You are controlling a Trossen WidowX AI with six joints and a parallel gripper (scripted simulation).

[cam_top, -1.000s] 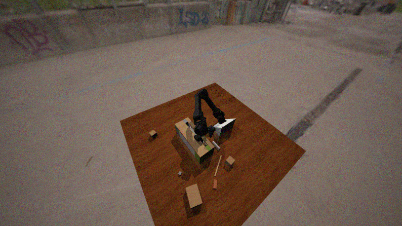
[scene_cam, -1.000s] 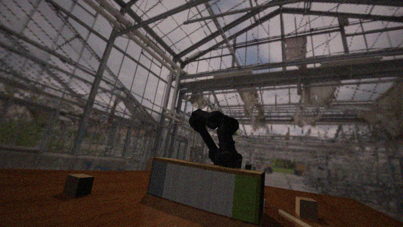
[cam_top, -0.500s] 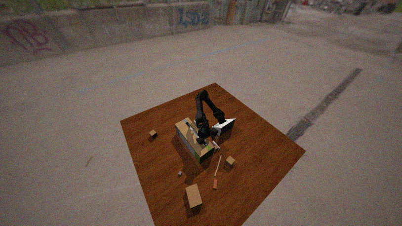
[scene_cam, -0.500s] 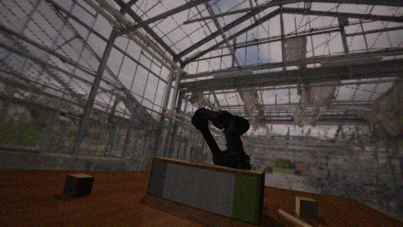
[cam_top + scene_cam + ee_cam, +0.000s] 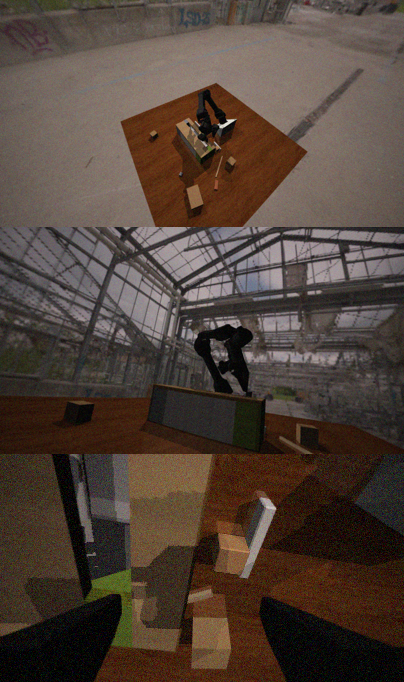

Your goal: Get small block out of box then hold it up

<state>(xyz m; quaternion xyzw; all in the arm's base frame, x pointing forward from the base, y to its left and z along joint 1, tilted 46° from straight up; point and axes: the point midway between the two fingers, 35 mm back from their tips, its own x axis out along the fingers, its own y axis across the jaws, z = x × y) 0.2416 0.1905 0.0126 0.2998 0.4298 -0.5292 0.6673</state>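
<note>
The thin stick lies 1 cm ahead of my gripper tip, 17 cm to the left of it and 14 cm below it. The rest, counted from my gripper tip: flat cardboard block (28 cm ahead, 26 cm to the left, 12 cm below); grey piece (30 cm ahead, 8 cm to the left, 14 cm below).
</note>
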